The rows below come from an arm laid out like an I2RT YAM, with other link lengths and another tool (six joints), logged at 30 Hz.
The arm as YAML. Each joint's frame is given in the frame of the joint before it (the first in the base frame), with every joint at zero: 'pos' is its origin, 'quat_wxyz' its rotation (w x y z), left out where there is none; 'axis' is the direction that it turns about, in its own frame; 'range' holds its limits. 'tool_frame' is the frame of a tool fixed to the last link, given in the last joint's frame.
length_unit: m
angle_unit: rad
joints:
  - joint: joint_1
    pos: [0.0, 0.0, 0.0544]
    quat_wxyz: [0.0, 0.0, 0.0, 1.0]
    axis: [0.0, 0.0, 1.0]
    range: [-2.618, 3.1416]
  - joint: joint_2
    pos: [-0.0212, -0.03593, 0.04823]
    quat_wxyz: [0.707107, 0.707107, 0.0, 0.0]
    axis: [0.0, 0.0, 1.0]
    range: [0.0, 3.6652]
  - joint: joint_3
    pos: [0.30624, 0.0, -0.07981]
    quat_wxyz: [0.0, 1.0, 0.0, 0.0]
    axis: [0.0, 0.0, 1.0]
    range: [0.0, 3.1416]
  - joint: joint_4
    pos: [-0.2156, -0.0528, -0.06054]
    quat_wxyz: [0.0, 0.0, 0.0, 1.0]
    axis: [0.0, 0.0, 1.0]
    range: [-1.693, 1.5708]
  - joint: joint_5
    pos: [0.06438, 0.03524, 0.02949]
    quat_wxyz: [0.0, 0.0, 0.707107, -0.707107]
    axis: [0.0, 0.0, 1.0]
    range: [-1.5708, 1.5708]
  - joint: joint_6
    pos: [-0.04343, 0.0, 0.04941]
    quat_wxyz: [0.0, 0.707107, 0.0, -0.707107]
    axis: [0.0, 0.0, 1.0]
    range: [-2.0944, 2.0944]
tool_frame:
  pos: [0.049, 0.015, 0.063]
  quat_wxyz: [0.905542, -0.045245, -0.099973, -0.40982]
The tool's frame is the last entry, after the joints.
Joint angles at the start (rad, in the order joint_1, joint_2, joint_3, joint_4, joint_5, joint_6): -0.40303, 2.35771, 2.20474, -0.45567, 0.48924, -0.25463
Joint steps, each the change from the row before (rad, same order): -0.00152, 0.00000, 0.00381, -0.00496, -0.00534, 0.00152; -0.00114, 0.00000, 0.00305, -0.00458, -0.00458, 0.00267; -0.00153, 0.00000, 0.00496, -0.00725, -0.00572, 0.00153; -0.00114, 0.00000, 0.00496, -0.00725, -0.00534, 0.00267; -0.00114, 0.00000, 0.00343, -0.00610, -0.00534, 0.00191; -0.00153, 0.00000, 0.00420, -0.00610, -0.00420, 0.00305; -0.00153, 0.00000, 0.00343, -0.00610, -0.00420, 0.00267; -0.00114, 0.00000, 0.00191, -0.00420, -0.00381, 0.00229; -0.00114, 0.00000, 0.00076, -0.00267, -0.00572, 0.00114; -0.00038, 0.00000, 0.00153, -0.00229, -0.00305, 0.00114; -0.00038, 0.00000, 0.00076, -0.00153, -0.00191, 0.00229; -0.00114, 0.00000, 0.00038, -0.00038, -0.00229, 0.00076; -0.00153, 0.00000, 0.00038, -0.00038, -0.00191, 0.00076; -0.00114, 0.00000, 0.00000, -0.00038, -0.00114, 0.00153; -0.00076, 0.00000, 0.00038, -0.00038, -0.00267, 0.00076
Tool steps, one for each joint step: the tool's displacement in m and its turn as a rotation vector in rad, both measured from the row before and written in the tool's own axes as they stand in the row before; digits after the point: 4 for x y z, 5 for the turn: -0.0004, 0.0006, 0.0000, 0.00342, 0.00301, 0.00103; -0.0003, 0.0004, 0.0000, 0.00361, 0.00250, 0.00180; -0.0004, 0.0007, -0.0001, 0.00437, 0.00287, 0.00031; -0.0003, 0.0006, -0.0002, 0.00448, 0.00286, 0.00127; -0.0003, 0.0003, 0.0000, 0.00458, 0.00269, 0.00031; -0.0006, 0.0007, 0.0000, 0.00380, 0.00166, 0.00223; -0.0006, 0.0004, 0.0001, 0.00425, 0.00133, 0.00140; -0.0004, 0.0001, 0.0002, 0.00375, 0.00146, 0.00110; -0.0002, -0.0001, 0.0003, 0.00412, 0.00331, 0.00002; 0.0000, 0.0001, -0.0001, 0.00215, 0.00206, 0.00056; -0.0002, 0.0001, 0.0000, 0.00189, 0.00104, 0.00179; -0.0004, 0.0002, 0.0003, 0.00117, 0.00107, 0.00114; -0.0006, 0.0003, 0.0004, 0.00098, 0.00041, 0.00140; -0.0005, 0.0002, 0.0004, 0.00107, -0.00010, 0.00179; -0.0001, 0.0001, 0.0002, 0.00136, 0.00172, 0.00089
